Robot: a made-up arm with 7 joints.
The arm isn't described. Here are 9 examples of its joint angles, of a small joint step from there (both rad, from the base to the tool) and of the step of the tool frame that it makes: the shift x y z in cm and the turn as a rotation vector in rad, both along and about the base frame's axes.
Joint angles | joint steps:
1: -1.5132 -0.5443 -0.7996 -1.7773 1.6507 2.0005 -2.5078 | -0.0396 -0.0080 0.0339 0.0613 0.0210 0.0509 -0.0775
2: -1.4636 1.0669 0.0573 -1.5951 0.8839 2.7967 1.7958 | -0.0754 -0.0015 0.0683 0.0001 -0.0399 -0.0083 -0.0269
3: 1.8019 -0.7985 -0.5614 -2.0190 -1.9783 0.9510 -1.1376 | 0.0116 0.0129 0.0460 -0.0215 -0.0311 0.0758 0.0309
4: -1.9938 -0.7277 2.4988 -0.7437 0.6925 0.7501 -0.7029 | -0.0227 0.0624 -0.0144 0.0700 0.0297 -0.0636 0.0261
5: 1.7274 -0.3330 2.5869 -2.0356 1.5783 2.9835 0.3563 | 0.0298 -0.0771 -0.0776 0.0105 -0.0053 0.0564 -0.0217
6: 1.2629 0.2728 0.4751 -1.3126 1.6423 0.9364 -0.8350 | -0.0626 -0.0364 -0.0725 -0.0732 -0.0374 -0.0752 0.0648
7: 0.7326 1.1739 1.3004 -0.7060 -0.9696 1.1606 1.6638 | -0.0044 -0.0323 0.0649 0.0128 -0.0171 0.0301 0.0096
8: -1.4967 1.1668 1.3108 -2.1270 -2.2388 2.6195 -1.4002 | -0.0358 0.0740 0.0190 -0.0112 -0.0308 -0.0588 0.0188
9: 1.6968 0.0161 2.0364 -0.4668 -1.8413 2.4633 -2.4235 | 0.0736 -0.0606 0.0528 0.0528 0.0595 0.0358 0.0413
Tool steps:
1: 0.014 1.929 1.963 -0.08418 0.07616 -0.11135
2: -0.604 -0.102 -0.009 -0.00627 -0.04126 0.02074
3: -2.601 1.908 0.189 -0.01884 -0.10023 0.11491
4: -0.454 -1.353 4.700 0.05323 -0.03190 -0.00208
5: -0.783 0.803 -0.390 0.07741 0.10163 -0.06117
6: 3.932 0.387 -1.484 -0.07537 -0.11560 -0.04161
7: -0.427 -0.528 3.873 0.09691 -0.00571 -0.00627
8: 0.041 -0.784 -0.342 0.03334 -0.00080 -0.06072
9: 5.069 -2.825 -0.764 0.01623 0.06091 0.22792
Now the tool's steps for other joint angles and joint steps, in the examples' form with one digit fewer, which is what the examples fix.
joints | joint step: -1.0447 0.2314 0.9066 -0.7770 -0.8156 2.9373 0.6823 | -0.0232 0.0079 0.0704 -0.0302 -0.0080 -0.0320 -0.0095
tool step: 0.58 0.40 0.00 0.0216 0.0471 0.0279
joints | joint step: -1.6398 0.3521 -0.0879 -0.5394 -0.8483 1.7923 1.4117 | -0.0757 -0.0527 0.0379 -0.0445 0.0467 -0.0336 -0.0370
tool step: -2.48 1.34 0.96 0.0342 -0.0526 -0.0172
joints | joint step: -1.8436 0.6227 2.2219 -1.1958 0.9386 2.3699 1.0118 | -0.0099 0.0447 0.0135 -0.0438 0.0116 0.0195 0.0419
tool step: 0.10 -1.07 -1.15 0.0656 0.0454 0.0331
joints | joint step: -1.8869 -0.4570 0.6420 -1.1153 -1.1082 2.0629 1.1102 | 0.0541 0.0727 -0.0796 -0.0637 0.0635 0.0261 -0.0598
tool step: -2.65 -5.00 -0.53 0.1623 -0.0143 0.0156
